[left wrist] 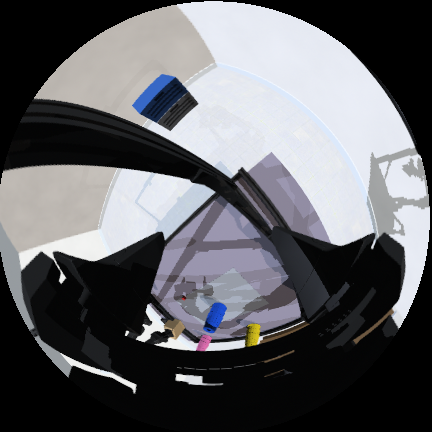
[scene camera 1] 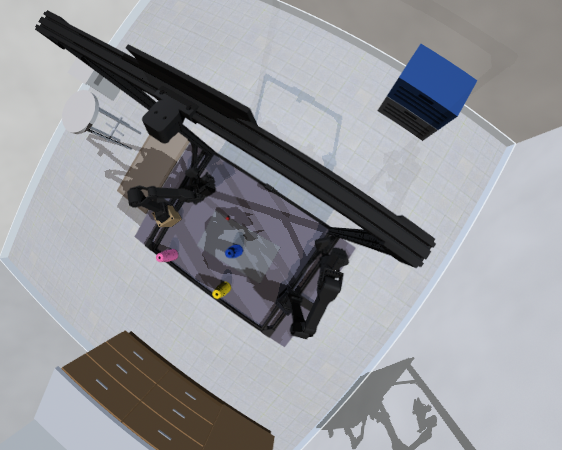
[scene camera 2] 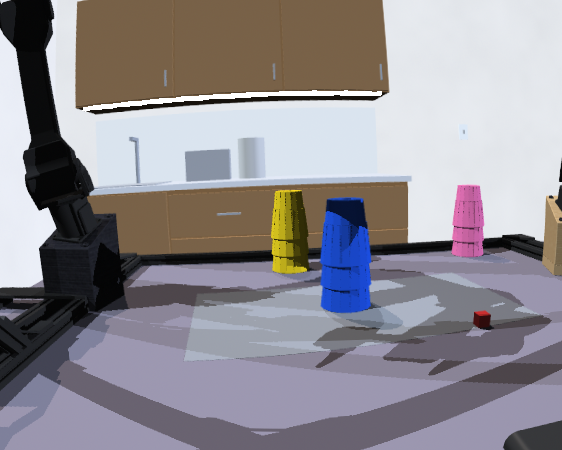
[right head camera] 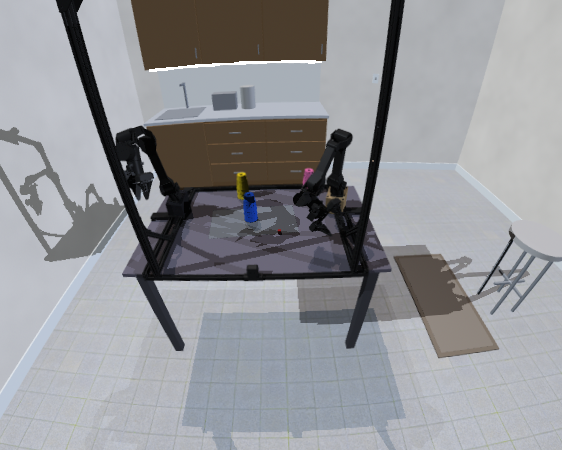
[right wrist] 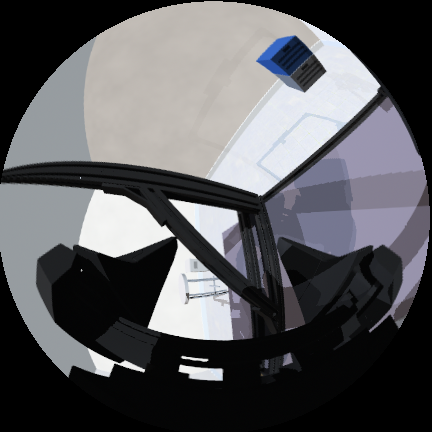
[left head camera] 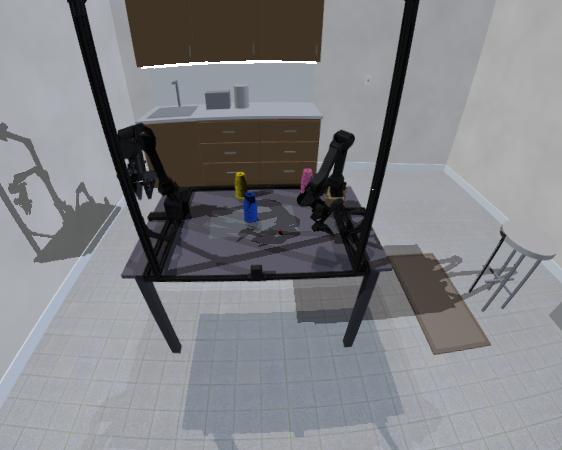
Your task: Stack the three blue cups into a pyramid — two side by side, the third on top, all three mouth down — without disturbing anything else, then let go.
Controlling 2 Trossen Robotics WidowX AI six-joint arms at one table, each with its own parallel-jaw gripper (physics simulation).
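Frame: origin at the left arm's base, x ahead, y left, z up, level; centimetres.
Seen in the pictures: left gripper, fingertip midpoint: [left wrist: 219, 234] [scene camera 1: 327, 248] [right head camera: 143, 200] [left head camera: 145, 199]; right gripper, fingertip midpoint: [scene camera 1: 201, 167] [right head camera: 337, 229] [right wrist: 228, 242] [left head camera: 340, 229]; left arm's base at its link origin: [scene camera 1: 287, 303] [scene camera 2: 77, 230] [right head camera: 176, 197] [left head camera: 174, 196]; right arm's base at its link origin: [left wrist: 169, 332] [scene camera 1: 162, 215] [right head camera: 337, 191] [left head camera: 336, 192].
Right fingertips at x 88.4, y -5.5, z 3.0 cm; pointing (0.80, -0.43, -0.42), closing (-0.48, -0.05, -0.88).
Note:
Pixels of each thing's top centre, then the offset from my right fingertips to it. "spot": a spot on its surface instead.
- pale rectangular patch at a spot on its surface: [scene camera 2: 225, 345] spot: dx -59.0, dy -2.7, dz -14.7 cm
- yellow cup stack at its top centre: [scene camera 2: 287, 191] [left wrist: 249, 348] [scene camera 1: 217, 294] [left head camera: 239, 174] [right head camera: 240, 174] dx -62.0, dy +33.8, dz +0.4 cm
- pink stack at its top centre: [scene camera 2: 468, 185] [right head camera: 309, 169] [left head camera: 307, 170] [scene camera 1: 159, 258] [left wrist: 198, 352] dx -25.8, dy +51.8, dz +0.4 cm
- small red cube at its top centre: [scene camera 2: 482, 313] [left head camera: 280, 230] dx -29.3, dy +7.7, dz -13.2 cm
The three blue cups [left head camera: 250, 209] [right head camera: 250, 210] [scene camera 1: 233, 251] [scene camera 2: 345, 265] [left wrist: 215, 317] are nested mouth down in one upright stack. The stack stands on a pale rectangular patch [scene camera 2: 225, 345] of the table, and its top is shadowed. My left gripper [left head camera: 145, 192] [right head camera: 142, 194] [left wrist: 219, 234] is open and empty, raised at the left side of the table in the head views, well away from the cups. My right gripper [left head camera: 323, 227] [right head camera: 320, 227] [right wrist: 228, 242] is open and empty, right of the blue stack in the head views. No cup shows in the right wrist view.
A yellow cup stack [left head camera: 240, 186] [scene camera 1: 221, 290] [scene camera 2: 290, 232] stands behind the blue one. A pink stack [left head camera: 306, 180] [scene camera 1: 167, 255] [scene camera 2: 468, 220] stands at the back right in scene camera 2. A small red cube [left head camera: 280, 231] [scene camera 2: 482, 319] lies right of the blue stack there.

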